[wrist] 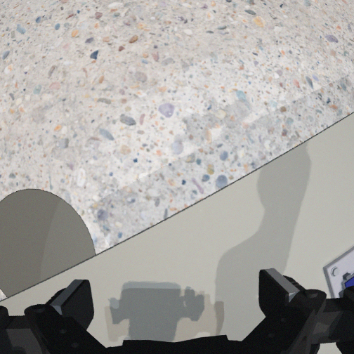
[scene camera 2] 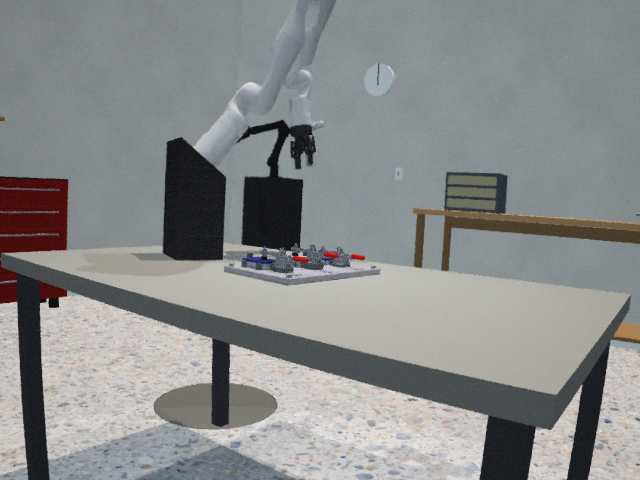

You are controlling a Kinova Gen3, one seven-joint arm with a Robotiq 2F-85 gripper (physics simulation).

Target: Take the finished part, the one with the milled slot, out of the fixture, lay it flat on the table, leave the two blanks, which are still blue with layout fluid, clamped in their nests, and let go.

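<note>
The fixture is a pale plate with grey toggle clamps and red handles, lying on the table. A blue piece sits at its left side in the scene view and shows at the right edge of the wrist view. More blue shows between the clamps. The finished part with the slot cannot be made out among the clamps. My gripper is open and empty, pointing down high above the table, behind the fixture in the scene view.
Red handles stick out from the clamps. The black arm pedestal stands at the table's rear left, with a second black block behind. In the wrist view, the table edge runs diagonally beside the floor and a round disc.
</note>
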